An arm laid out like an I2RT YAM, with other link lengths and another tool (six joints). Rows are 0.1 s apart.
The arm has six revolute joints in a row. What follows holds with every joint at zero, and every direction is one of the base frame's.
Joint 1 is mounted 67.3 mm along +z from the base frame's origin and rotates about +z.
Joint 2 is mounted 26 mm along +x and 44.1 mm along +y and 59.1 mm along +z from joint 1 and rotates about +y.
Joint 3 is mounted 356.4 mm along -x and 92.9 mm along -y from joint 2 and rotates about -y.
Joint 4 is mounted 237.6 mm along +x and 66.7 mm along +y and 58.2 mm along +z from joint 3 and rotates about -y.
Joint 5 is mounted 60.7 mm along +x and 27.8 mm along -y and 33.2 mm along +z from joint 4 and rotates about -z.
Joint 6 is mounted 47.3 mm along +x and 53.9 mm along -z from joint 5 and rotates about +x.
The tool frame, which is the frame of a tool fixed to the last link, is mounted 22 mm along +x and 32 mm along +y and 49 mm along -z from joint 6; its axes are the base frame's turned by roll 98.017, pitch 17.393 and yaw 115.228 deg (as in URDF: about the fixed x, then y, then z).
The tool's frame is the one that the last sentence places.
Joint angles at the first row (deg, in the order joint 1, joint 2, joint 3, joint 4, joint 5, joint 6):
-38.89, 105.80, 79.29, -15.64, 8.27, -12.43
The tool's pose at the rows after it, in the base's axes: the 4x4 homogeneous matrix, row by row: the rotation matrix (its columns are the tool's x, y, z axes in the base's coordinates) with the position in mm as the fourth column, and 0 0 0 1 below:
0.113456 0.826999 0.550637 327.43; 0.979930 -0.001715 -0.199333 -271.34; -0.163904 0.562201 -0.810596 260.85; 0 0 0 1
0.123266 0.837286 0.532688 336.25; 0.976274 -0.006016 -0.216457 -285.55; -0.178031 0.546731 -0.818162 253.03; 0 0 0 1
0.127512 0.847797 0.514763 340.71; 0.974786 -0.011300 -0.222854 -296.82; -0.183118 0.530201 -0.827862 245.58; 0 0 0 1
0.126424 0.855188 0.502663 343.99; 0.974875 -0.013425 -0.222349 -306.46; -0.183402 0.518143 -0.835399 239.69; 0 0 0 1
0.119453 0.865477 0.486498 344.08; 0.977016 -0.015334 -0.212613 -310.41; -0.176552 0.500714 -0.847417 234.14; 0 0 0 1
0.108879 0.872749 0.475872 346.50; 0.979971 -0.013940 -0.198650 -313.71; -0.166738 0.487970 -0.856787 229.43; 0 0 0 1
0.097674 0.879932 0.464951 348.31; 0.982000 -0.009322 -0.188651 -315.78; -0.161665 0.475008 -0.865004 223.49; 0 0 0 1
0.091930 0.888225 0.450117 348.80; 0.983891 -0.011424 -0.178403 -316.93; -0.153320 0.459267 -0.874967 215.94; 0 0 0 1
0.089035 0.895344 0.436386 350.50; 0.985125 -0.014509 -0.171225 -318.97; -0.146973 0.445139 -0.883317 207.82; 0 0 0 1
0.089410 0.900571 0.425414 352.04; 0.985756 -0.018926 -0.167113 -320.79; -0.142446 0.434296 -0.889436 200.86; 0 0 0 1
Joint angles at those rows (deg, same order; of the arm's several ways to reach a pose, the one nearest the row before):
-39.53, 109.03, 81.82, -15.81, 9.04, -13.02
-39.97, 111.94, 84.47, -15.81, 10.11, -13.69
-40.53, 114.19, 86.39, -16.12, 10.61, -14.39
-41.10, 116.07, 88.16, -16.56, 10.59, -15.07
-41.41, 117.19, 88.88, -17.28, 10.48, -15.68
-41.52, 118.43, 90.02, -18.15, 10.11, -16.14
-41.52, 119.46, 90.48, -18.37, 9.96, -16.71
-41.54, 120.42, 90.48, -18.50, 10.00, -17.02
-41.54, 121.60, 90.72, -18.50, 10.17, -17.21
-41.54, 122.61, 90.91, -18.41, 10.42, -17.26

